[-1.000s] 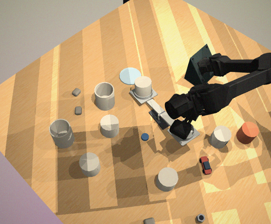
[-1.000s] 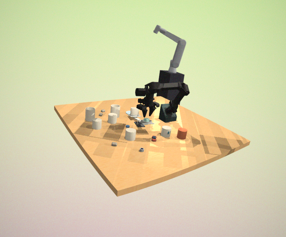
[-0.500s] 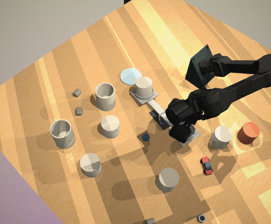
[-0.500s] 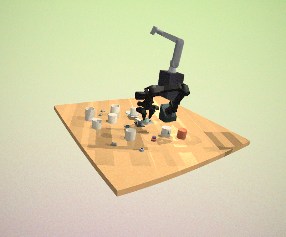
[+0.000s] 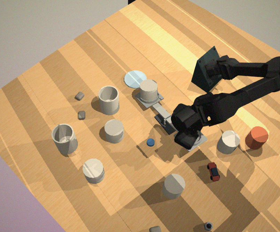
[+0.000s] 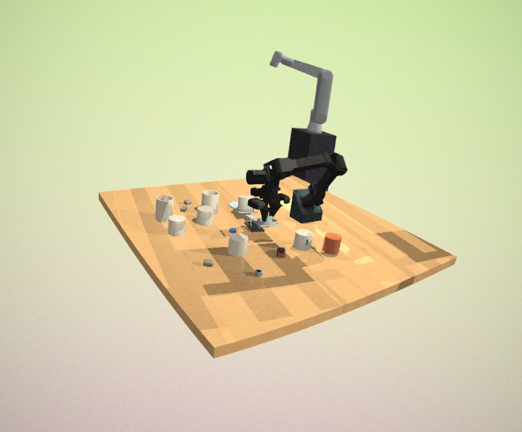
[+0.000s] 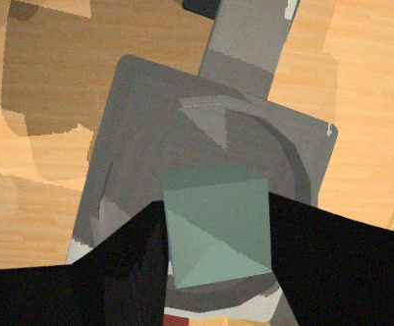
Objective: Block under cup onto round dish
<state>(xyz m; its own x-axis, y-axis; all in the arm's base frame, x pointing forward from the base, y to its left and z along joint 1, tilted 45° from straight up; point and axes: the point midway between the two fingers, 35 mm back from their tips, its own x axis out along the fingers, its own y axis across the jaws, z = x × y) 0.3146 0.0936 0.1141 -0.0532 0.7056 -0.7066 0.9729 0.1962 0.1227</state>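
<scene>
Now: gripper tip 8 cm past the pale blue round dish, 37 cm to the left of it and 8 cm above it. The rest, counted from my gripper tip: grey balance (2 cm behind, 12 cm to the right, 4 cm below); then blue disc (10 cm ahead, 10 cm to the right, 7 cm below); then pale green block (1 cm above).
</scene>
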